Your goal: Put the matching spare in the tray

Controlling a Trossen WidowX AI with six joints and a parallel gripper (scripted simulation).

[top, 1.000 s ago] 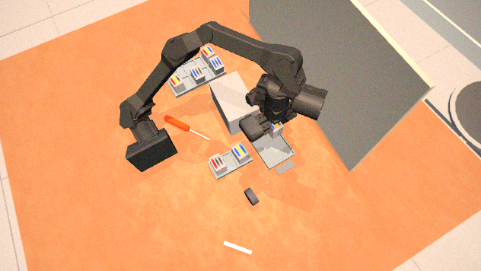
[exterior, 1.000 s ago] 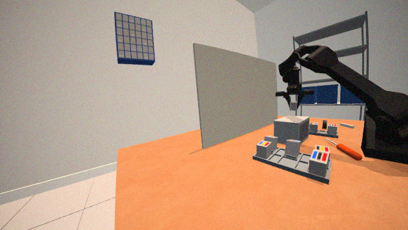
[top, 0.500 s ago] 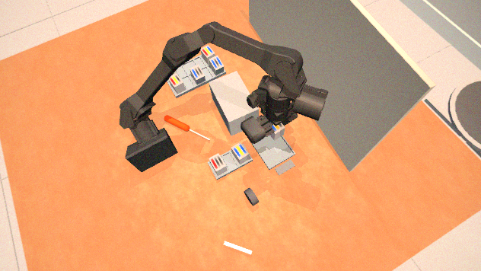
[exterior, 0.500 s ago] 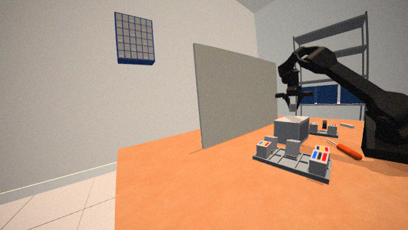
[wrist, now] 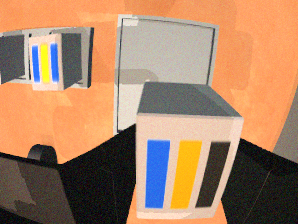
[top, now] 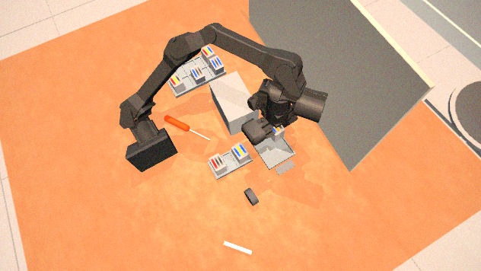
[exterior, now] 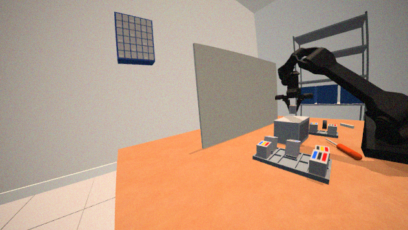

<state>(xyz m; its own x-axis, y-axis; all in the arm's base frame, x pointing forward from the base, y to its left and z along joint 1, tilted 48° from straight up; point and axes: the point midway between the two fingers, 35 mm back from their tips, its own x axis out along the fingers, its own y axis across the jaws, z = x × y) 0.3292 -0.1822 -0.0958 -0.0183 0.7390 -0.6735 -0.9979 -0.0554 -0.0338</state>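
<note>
Right now the grey tray is 10 cm below my gripper tip. From my gripper tip the other things lie so: rack 14 cm behind, 10 cm below, 2 cm to the left; then black tape roll 14 cm behind, 11 cm to the right, 8 cm below; then grey box 18 cm to the left, 6 cm below, 4 cm behind.
</note>
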